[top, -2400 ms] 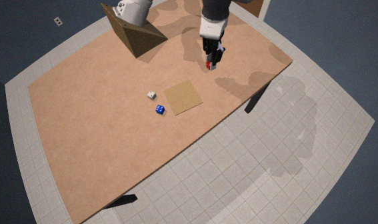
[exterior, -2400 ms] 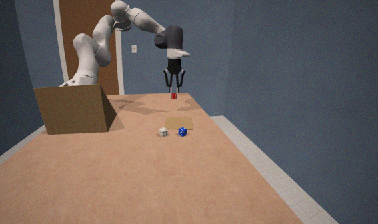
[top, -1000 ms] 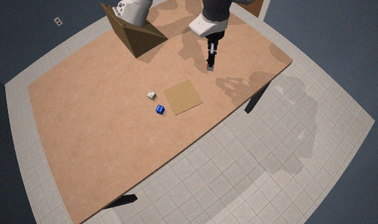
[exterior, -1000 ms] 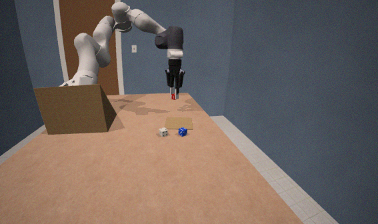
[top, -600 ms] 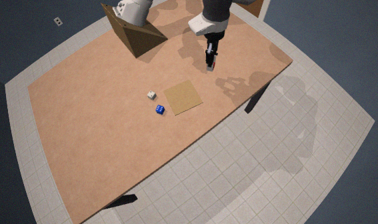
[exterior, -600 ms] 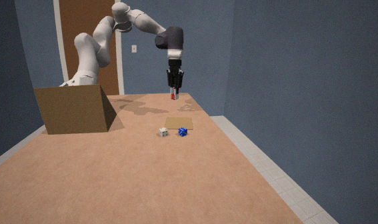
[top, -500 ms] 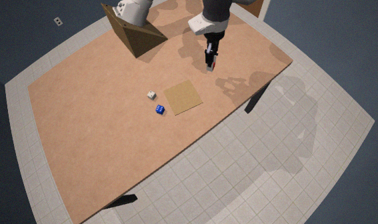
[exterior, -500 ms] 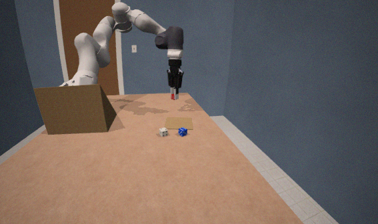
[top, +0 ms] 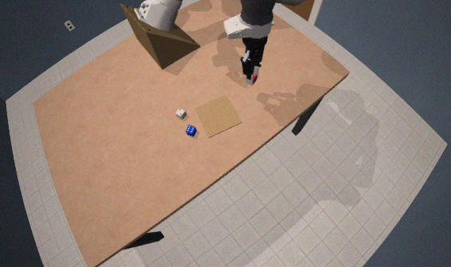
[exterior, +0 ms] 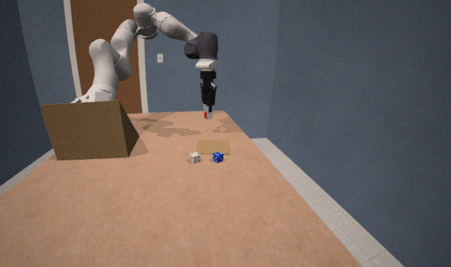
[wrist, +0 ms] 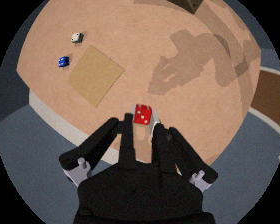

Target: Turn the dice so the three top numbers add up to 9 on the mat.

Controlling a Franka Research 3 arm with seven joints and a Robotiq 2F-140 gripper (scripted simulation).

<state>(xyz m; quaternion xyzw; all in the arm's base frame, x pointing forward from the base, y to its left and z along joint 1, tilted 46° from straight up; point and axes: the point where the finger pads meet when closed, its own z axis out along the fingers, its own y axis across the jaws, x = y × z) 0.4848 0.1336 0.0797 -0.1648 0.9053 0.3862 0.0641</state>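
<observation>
The red die is 2 cm below my hand. Round my hand: white die (8 cm behind, 28 cm to the right, 10 cm below); then blue die (29 cm to the right, 10 cm below); then tan mat (1 cm ahead, 17 cm to the right, 12 cm below).
</observation>
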